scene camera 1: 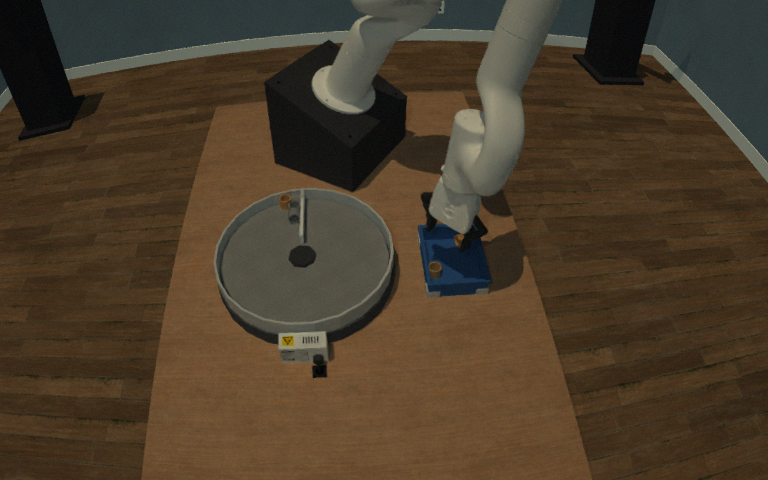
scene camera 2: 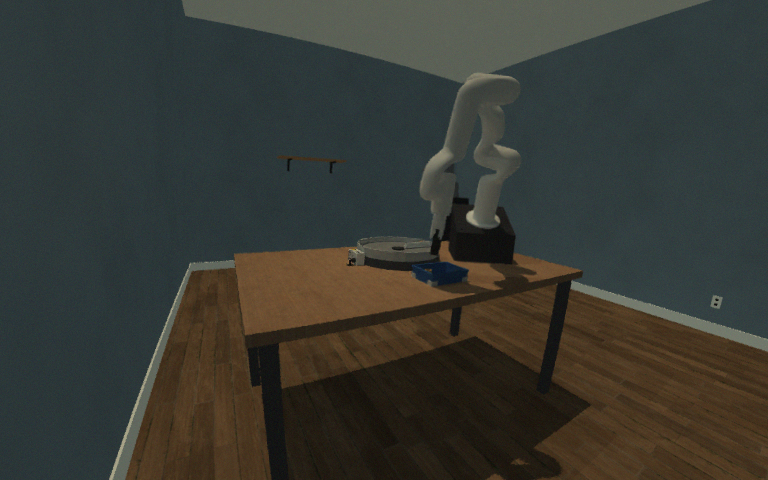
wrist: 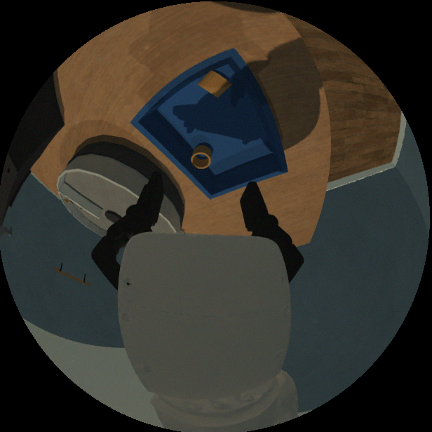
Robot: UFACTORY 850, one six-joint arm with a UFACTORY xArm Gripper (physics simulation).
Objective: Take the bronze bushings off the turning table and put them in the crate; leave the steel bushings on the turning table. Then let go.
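Observation:
My gripper (scene camera 1: 447, 237) (scene camera 2: 435, 243) (wrist: 204, 185) is open and empty above the blue crate (scene camera 1: 457, 287) (scene camera 2: 447, 276) (wrist: 240, 145). One bronze bushing (scene camera 1: 434, 270) (wrist: 201, 166) stands upright in the crate. Another bronze bushing (scene camera 1: 458, 241) (wrist: 215, 83) lies on its side in the crate; a finger partly hides it in scene camera 1. On the turning table (scene camera 1: 339, 277) (scene camera 2: 396, 256), a third bronze bushing (scene camera 1: 284, 202) stands near the back rim. Beside it is a grey steel bushing (scene camera 1: 293, 215), perhaps with a second one close behind; they are too small to tell.
A pale bar (scene camera 1: 302, 217) runs from the turning table's back rim toward its dark hub (scene camera 1: 302, 256). The black robot base (scene camera 1: 317, 130) stands behind. A white box (scene camera 1: 303, 346) with a small black part (scene camera 1: 319, 370) sits in front of the turning table.

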